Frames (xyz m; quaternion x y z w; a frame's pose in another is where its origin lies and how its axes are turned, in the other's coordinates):
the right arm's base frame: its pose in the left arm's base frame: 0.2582 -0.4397 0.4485 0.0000 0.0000 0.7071 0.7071
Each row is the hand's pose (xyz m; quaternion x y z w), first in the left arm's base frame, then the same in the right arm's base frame.
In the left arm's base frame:
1: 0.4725 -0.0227 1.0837 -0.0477 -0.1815 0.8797 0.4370
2: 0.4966 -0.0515 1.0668 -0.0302 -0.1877 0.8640 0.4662
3: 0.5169 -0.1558 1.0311 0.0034 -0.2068 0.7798 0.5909
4: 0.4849 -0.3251 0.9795 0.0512 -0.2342 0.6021 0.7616
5: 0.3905 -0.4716 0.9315 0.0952 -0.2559 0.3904 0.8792
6: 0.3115 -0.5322 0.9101 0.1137 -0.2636 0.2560 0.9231
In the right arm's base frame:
1: 0.4170 -0.2143 0.6352 -0.1621 -0.0946 0.3130 0.9310
2: 0.3882 -0.2384 0.6183 -0.1541 -0.1114 0.2813 0.9406
3: 0.2839 -0.2587 0.5826 -0.1438 -0.1486 0.1336 0.9692
4: 0.1146 -0.2267 0.5310 -0.1294 -0.2018 -0.1128 0.9643
5: -0.0319 -0.1323 0.4830 -0.1136 -0.2483 -0.3456 0.8978
6: -0.0925 -0.0533 0.4616 -0.1060 -0.2668 -0.4717 0.8337

